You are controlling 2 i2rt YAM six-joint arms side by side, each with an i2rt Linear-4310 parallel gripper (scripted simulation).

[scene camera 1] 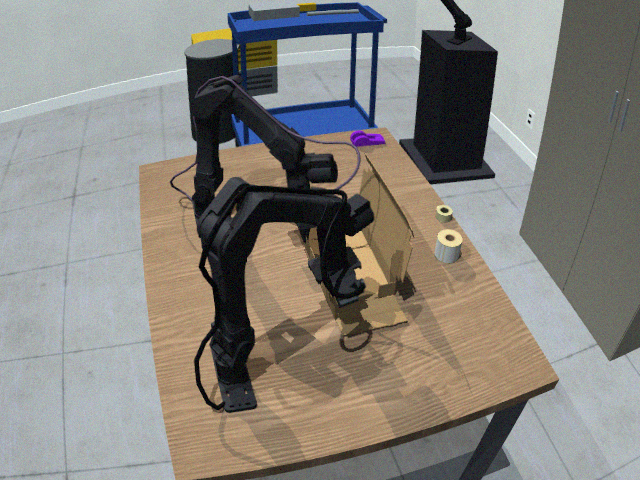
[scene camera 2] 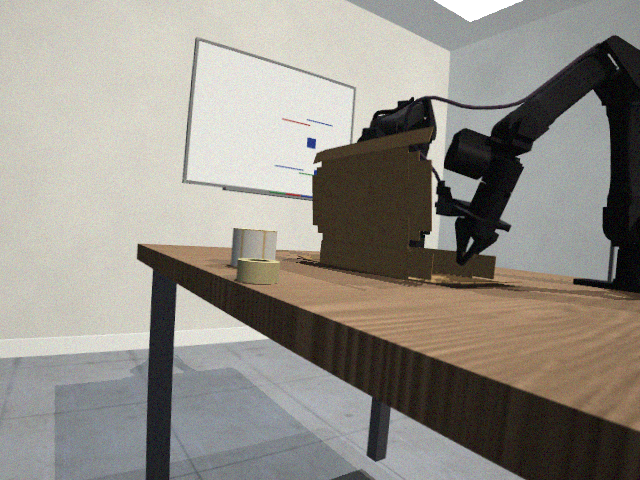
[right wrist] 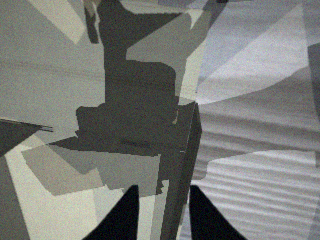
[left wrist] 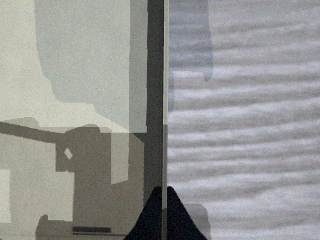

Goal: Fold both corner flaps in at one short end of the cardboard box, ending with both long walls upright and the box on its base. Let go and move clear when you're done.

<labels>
white label roll: scene camera 1; scene camera 2; not seen in the right wrist view (out of frame); not seen in the left wrist view (out of frame)
same spot on white label roll: (scene camera 1: 448, 245) = (scene camera 2: 255, 229)
</labels>
